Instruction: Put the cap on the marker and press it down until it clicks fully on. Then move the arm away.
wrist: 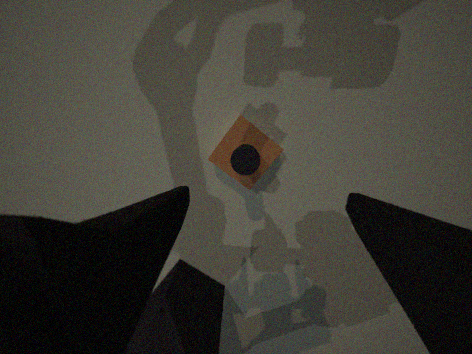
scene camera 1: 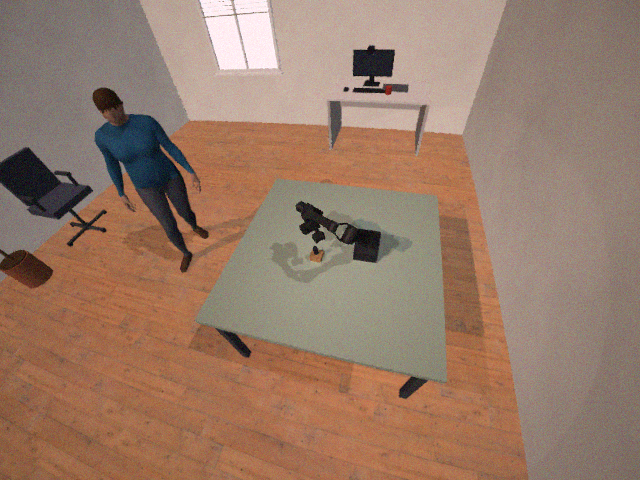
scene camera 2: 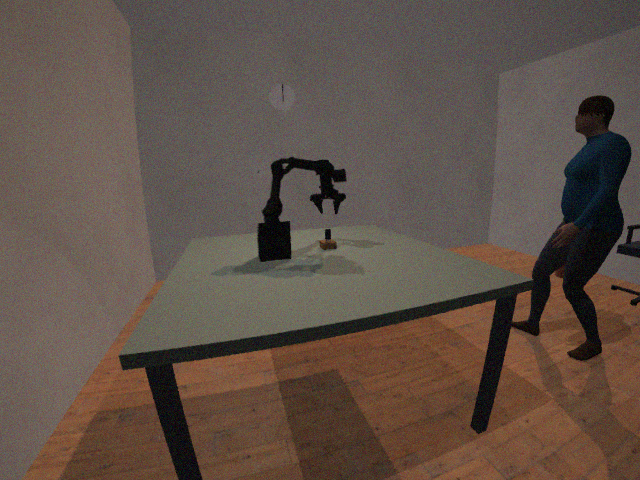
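Where they show: gripper, fingertip midpoint: (wrist: 267,197) (scene camera 2: 328,213); arm's base, link origin: (scene camera 1: 368,238) (scene camera 2: 272,228).
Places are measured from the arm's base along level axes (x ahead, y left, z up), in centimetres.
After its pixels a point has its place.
Observation:
The dark cap (scene camera 1: 315,250) {x 29.0, y 12.5, z -5.4 cm} (scene camera 2: 327,234) {x 28.8, y 10.0, z -6.7 cm} (wrist: 245,159) {x 29.6, y 11.6, z -4.3 cm} stands upright over the orange-brown wooden block (scene camera 1: 317,257) {x 27.8, y 13.5, z -10.7 cm} (scene camera 2: 327,244) {x 28.0, y 7.5, z -11.4 cm} (wrist: 225,154) {x 27.6, y 13.0, z -10.7 cm} on the table. In the wrist view it shows as a dark round top within the block's outline. The marker cannot be told apart from the cap, and whether the cap is fully seated cannot be seen. My gripper (scene camera 2: 328,212) {x 29.9, y 10.5, z 3.9 cm} (wrist: 267,197) {x 29.9, y 10.5, z 3.9 cm} is open and empty. It points down and hangs above the cap, with a visible gap in scene camera 2.
The arm's black base (scene camera 1: 366,245) {x -0.2, y 8.6, z 3.6 cm} (scene camera 2: 274,241) {x 0.3, y -3.4, z -5.3 cm} stands on the green table (scene camera 1: 361,320) {x -5.8, y 44.1, z -14.1 cm} (scene camera 2: 248,310) {x -12.0, y -51.3, z -14.1 cm}. A person in a blue top (scene camera 1: 139,149) (scene camera 2: 594,170) stands beside the table. An office chair (scene camera 1: 56,193) stands beyond the person. A white desk (scene camera 1: 377,101) with a monitor is by the far wall.

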